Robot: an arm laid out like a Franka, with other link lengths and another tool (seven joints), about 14 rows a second.
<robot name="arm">
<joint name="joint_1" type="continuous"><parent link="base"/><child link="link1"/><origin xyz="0 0 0.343"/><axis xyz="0 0 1"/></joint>
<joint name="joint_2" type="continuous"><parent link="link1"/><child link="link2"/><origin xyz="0 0 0"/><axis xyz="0 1 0"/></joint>
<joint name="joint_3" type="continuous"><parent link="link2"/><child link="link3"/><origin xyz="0 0 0.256"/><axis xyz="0 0 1"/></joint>
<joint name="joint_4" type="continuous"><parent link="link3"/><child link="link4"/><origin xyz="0.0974 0 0"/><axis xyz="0 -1 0"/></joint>
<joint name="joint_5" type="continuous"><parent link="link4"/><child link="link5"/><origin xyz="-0.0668 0 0.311"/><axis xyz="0 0 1"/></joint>
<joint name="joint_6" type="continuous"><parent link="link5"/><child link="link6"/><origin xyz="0 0 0"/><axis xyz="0 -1 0"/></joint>
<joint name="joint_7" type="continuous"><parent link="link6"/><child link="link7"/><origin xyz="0.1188 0 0"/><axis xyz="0 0 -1"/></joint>
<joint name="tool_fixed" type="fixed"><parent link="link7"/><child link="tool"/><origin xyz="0.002 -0.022 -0.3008" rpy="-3.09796 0 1.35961"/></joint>
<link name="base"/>
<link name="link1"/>
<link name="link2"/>
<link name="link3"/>
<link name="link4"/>
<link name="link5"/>
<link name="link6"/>
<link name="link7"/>
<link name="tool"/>
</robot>
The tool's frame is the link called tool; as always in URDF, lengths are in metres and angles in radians. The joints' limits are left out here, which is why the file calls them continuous.
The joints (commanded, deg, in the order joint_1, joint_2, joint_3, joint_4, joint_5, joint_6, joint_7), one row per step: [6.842, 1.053, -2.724, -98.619, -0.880, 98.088, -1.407]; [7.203, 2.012, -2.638, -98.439, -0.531, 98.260, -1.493]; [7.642, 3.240, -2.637, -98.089, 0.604, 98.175, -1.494]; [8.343, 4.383, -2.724, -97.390, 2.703, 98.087, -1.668]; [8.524, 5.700, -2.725, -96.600, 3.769, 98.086, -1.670]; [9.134, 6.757, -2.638, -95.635, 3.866, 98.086, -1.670]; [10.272, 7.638, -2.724, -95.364, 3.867, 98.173, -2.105]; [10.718, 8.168, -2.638, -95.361, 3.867, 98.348, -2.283]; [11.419, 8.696, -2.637, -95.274, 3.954, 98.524, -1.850]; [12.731, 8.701, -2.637, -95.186, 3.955, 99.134, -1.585]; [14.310, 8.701, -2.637, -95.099, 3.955, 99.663, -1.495]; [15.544, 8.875, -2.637, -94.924, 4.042, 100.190, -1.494]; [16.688, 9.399, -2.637, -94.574, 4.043, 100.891, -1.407]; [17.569, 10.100, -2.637, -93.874, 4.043, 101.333, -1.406]
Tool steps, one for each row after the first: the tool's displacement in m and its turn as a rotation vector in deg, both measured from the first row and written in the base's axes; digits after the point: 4 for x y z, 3 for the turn. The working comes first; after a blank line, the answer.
Tool pose at each row, in the base's axes (x y z in m, rotation vector in deg; the steps are taken from these numbers as rounded here): [0.5334, 0.0121, 0.3071, -132.626, -118.445, 5.403]; [0.5344, 0.0180, 0.2998, -131.667, -118.600, 5.859]; [0.5340, 0.0276, 0.2903, -130.332, -117.957, 6.014]; [0.5348, 0.0438, 0.2841, -128.469, -117.225, 4.783]; [0.5369, 0.0509, 0.2774, -127.659, -116.490, 4.505]; [0.5401, 0.0583, 0.2745, -126.903, -117.190, 4.628]; [0.5400, 0.0683, 0.2682, -125.210, -118.625, 5.384]; [0.5397, 0.0733, 0.2635, -124.359, -119.239, 5.865]; [0.5392, 0.0804, 0.2594, -123.982, -119.361, 6.224]; [0.5409, 0.0932, 0.2610, -123.235, -120.803, 5.531]; [0.5413, 0.1087, 0.2625, -121.959, -122.678, 4.930]; [0.5423, 0.1214, 0.2630, -120.858, -124.152, 4.320]; [0.5446, 0.1333, 0.2618, -119.976, -125.490, 3.782]; [0.5475, 0.1429, 0.2609, -119.218, -126.613, 3.323]

[0.0010, 0.0059, -0.0073, 0.257, 0.628, 0.475]; [0.0006, 0.0155, -0.0168, 1.235, 1.671, 0.704]; [0.0014, 0.0317, -0.0230, 3.184, 2.372, 1.097]; [0.0035, 0.0388, -0.0297, 4.114, 2.983, 1.062]; [0.0067, 0.0462, -0.0326, 4.142, 3.103, 1.741]; [0.0066, 0.0562, -0.0389, 4.032, 3.647, 3.202]; [0.0063, 0.0612, -0.0436, 3.972, 4.011, 3.885]; [0.0058, 0.0683, -0.0477, 3.949, 4.310, 4.115]; [0.0075, 0.0811, -0.0461, 3.966, 3.672, 5.153]; [0.0079, 0.0966, -0.0446, 3.992, 3.117, 6.634]; [0.0089, 0.1093, -0.0441, 4.110, 2.649, 7.836]; [0.0112, 0.1212, -0.0453, 4.135, 2.165, 8.873]; [0.0141, 0.1308, -0.0462, 4.158, 1.756, 9.748]
